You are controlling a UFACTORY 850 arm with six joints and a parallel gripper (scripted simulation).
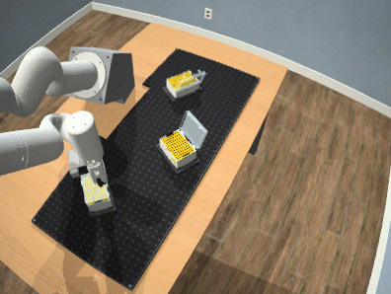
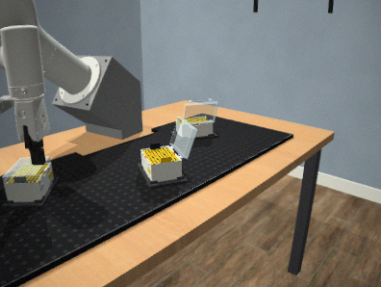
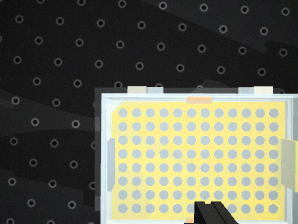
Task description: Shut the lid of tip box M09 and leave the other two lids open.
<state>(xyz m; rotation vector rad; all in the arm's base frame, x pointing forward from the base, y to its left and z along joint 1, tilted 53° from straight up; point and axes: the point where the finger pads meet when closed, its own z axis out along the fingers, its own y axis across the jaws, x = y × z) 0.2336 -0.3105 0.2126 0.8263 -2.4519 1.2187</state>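
Now: hand 30 mm past the yellow tip rack, 20 mm to the left of it and 40 mm above it.
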